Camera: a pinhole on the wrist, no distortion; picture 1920 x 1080 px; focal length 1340.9 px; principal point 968.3 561.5 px. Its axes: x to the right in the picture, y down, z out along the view. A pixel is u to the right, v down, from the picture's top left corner.
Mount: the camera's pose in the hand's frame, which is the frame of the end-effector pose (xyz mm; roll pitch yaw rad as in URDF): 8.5 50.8 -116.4 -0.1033 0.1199 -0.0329
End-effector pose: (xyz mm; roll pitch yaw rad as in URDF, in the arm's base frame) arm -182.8 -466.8 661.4 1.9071 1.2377 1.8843
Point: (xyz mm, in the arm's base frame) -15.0 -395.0 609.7
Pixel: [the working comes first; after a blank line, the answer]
In the camera's frame: 10.7 -20.6 291.2

1017 466
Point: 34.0 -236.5 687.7
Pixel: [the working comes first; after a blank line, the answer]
In the camera's frame: -29.0 150.4 344.0

outside the picture
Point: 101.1 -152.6 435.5
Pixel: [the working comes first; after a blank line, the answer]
In the camera's frame: 215.4 150.5 468.3

1585 993
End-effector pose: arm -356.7 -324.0 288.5 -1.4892 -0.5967 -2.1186
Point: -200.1 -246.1 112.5
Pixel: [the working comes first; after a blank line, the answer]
In the camera's frame: -253.1 -6.7 175.3

outside the picture
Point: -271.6 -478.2 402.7
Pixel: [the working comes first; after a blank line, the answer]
In the camera's frame: 97.0 -108.4 276.5

1439 36
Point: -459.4 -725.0 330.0
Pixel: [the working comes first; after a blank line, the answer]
In the camera's frame: 308.3 130.0 275.5

outside the picture
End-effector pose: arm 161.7 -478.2 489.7 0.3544 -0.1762 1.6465
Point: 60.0 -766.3 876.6
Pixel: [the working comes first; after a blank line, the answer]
In the camera's frame: -278.3 159.5 465.7

167 1021
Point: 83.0 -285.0 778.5
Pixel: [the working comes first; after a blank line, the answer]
In the camera's frame: 193.4 66.4 362.7

1683 807
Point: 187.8 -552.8 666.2
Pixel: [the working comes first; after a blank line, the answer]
In the camera's frame: -87.9 -36.6 288.3

559 391
